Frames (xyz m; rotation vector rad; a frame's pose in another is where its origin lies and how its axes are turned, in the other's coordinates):
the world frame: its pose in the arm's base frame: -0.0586 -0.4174 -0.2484 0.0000 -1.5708 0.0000
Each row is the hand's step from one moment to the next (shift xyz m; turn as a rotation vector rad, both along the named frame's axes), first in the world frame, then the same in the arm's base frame.
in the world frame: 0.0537 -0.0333 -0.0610 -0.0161 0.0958 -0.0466
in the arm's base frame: 0.0610 -0.0333 0.0537 0.0466 0.0958 -0.0161
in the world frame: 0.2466 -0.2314 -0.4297 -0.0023 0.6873 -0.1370
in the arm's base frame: 0.4297 -0.2314 0.2466 0.1370 0.6873 -0.0023
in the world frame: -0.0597 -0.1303 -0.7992 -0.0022 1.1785 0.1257
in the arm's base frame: 0.7992 -0.1303 -0.0597 -0.1257 1.1785 -0.0022
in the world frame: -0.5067 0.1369 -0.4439 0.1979 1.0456 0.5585
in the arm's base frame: 0.4439 0.1369 -0.5067 -0.5585 1.0456 0.1979
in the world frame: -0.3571 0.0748 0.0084 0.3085 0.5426 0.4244
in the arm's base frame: -0.0084 0.0748 -0.3571 -0.4244 0.5426 0.3085
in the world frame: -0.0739 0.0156 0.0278 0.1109 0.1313 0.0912
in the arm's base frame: -0.0278 0.0156 -0.0739 -0.0912 0.1313 0.1109
